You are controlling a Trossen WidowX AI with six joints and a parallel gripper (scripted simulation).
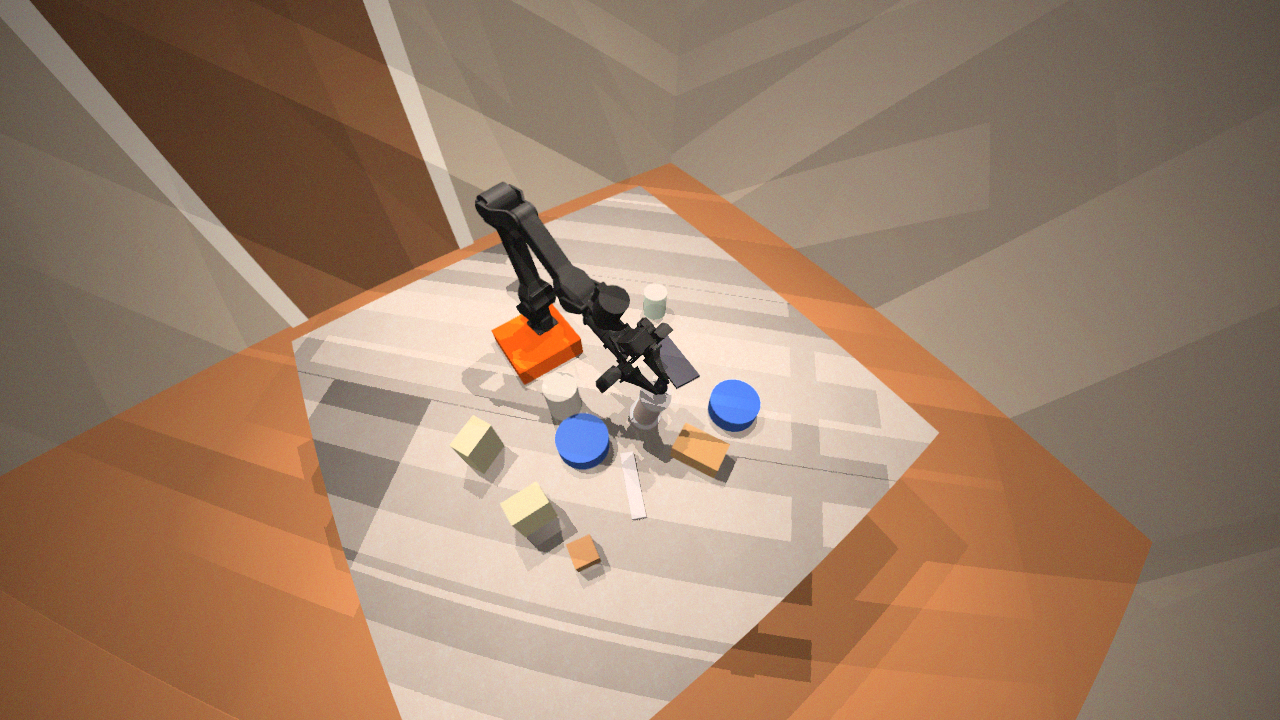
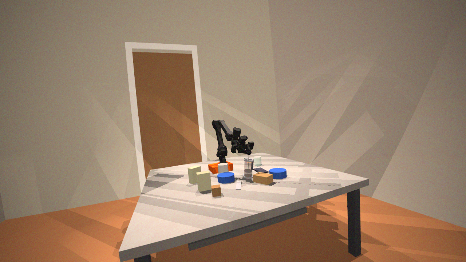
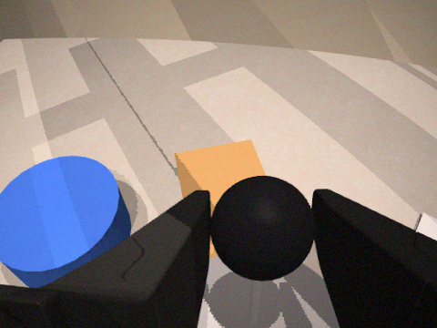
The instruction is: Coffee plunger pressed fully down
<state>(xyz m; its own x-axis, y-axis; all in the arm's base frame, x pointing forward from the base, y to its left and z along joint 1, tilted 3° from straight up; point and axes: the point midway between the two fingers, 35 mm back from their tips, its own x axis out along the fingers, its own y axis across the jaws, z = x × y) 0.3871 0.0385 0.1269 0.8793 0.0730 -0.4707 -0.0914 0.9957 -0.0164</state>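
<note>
Right now my gripper tip is 3 cm past the coffee press, 1 cm to the right of it and 9 cm above it. Also, from my gripper tip: white strip (6 cm ahead, 14 cm to the right, 18 cm below); then dark flat slab (12 cm behind, 16 cm to the left, 18 cm below); then orange block (11 cm ahead, 2 cm to the left, 16 cm below).
</note>
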